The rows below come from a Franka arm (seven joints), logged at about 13 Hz.
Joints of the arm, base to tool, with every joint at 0 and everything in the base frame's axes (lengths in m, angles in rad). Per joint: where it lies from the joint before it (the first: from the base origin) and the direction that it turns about. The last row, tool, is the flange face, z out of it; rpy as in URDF.
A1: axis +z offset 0 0 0.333
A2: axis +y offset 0 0 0
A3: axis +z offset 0 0 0.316
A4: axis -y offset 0.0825 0 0
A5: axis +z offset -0.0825 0 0.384
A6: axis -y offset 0 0 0
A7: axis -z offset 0.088 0 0
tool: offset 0 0 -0.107 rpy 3.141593 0 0
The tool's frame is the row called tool.
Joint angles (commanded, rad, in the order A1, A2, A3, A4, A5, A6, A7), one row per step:
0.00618, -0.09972, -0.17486, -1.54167, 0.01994, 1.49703, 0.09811
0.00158, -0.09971, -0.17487, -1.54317, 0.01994, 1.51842, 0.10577
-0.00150, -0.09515, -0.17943, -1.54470, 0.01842, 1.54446, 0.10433
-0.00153, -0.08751, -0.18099, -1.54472, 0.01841, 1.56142, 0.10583
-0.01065, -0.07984, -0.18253, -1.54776, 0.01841, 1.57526, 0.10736
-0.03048, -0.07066, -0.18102, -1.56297, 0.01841, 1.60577, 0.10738
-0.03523, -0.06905, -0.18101, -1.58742, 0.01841, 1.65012, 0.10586
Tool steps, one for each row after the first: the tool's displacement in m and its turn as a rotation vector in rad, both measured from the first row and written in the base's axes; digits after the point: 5 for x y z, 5 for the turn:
0.00175, -0.00277, 0.00132, -0.00278, -0.01939, -0.01302
0.00518, -0.00752, 0.00074, -0.00813, -0.03874, -0.02028
0.00933, -0.00874, -0.00155, -0.01083, -0.04775, -0.02392
0.01231, -0.01461, -0.00561, -0.01273, -0.05062, -0.03649
0.01662, -0.02484, -0.01460, -0.01605, -0.05636, -0.05556
0.02102, -0.02829, -0.02270, -0.01997, -0.07428, -0.05988

